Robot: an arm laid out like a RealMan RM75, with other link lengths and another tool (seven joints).
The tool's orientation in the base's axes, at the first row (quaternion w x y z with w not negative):
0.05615 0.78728 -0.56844 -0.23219
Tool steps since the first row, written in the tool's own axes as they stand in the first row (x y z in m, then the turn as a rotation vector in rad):
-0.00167 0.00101 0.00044 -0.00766 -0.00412 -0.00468
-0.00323 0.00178 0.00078 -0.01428 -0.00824 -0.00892
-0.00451 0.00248 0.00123 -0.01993 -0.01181 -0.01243
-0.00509 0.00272 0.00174 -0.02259 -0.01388 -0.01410
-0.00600 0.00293 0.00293 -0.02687 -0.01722 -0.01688
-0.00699 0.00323 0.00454 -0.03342 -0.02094 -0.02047
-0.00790 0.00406 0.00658 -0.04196 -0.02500 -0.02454
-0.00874 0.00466 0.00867 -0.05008 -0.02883 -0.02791
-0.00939 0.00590 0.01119 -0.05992 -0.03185 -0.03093
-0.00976 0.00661 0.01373 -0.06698 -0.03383 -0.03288
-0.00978 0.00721 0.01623 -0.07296 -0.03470 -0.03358
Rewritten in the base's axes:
-0.00148 0.00126 0.00047 0.00371 0.00767 0.00501
-0.00268 0.00249 0.00091 0.00748 0.01445 0.00931
-0.00379 0.00351 0.00115 0.01070 0.02028 0.01286
-0.00436 0.00405 0.00095 0.01256 0.02316 0.01442
-0.00528 0.00502 0.00025 0.01560 0.02777 0.01699
-0.00648 0.00611 -0.00077 0.01877 0.03447 0.02084
-0.00830 0.00702 -0.00201 0.02194 0.04303 0.02559
-0.00992 0.00795 -0.00340 0.02472 0.05125 0.02968
-0.01224 0.00856 -0.00500 0.02622 0.06083 0.03426
-0.01404 0.00910 -0.00689 0.02704 0.06768 0.03742
-0.01564 0.00935 -0.00889 0.02663 0.07337 0.03954

